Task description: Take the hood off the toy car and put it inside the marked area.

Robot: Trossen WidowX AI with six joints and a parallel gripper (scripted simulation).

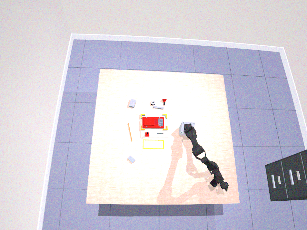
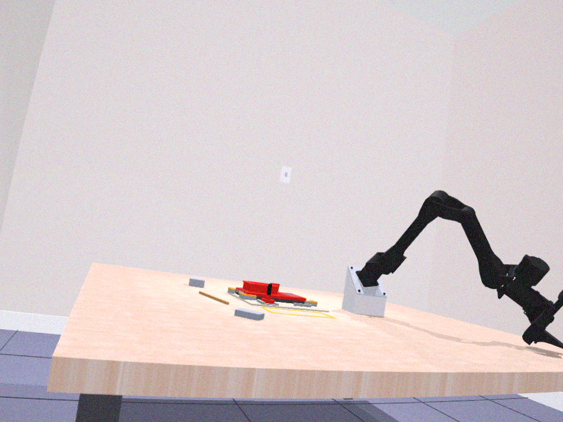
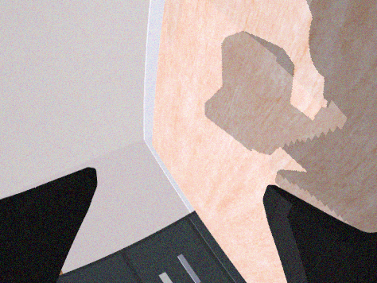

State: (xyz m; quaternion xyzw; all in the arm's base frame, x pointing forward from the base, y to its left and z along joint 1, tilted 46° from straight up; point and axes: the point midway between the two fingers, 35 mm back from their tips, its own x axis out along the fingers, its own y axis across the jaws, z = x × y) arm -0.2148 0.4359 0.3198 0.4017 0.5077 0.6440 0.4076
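Right now my gripper tip is 670 mm to the left of the red hood, 570 mm short of it and 10 mm above it. From my gripper tip the other things lie so: grey bar 820 mm to the right, 460 mm ahead, 40 mm below; then white wheel 870 mm to the right, 510 mm ahead, 40 mm below; then thin wooden stick 750 mm ahead, 600 mm to the right, 50 mm below.
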